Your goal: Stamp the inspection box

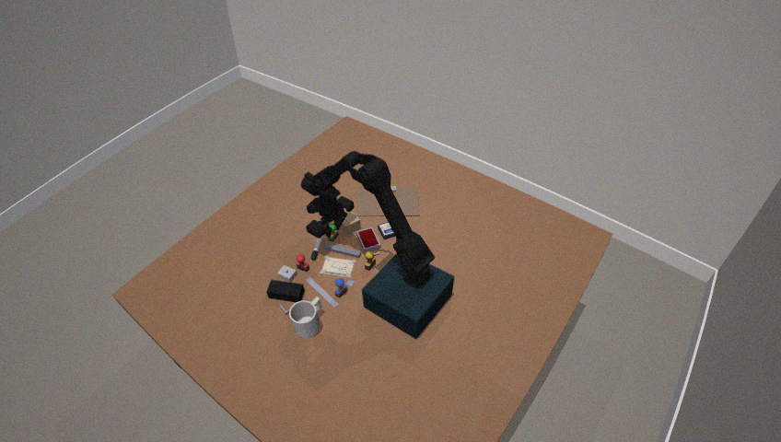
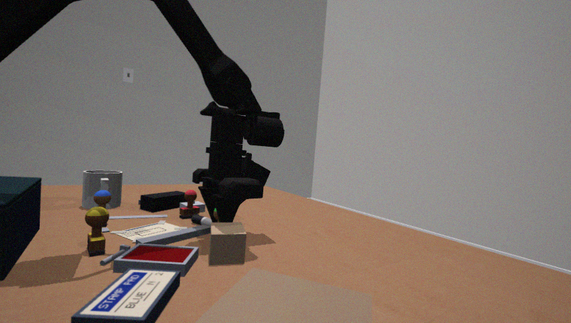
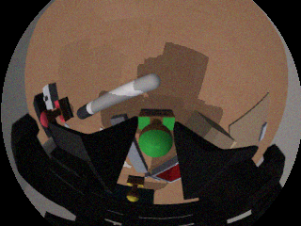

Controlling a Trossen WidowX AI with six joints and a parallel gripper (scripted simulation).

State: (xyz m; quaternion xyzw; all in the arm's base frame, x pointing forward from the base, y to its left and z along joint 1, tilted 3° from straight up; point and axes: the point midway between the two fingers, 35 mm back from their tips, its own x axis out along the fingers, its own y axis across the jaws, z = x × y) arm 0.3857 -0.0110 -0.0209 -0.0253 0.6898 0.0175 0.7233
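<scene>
Right now my gripper tip is right at the green-knobbed stamp. From my gripper tip the other things lie so: tan block: 7 cm to the right, 1 cm behind; then marker: 8 cm to the left, 1 cm below; then grey bar: 7 cm behind, 3 cm to the left, 2 cm below.
</scene>
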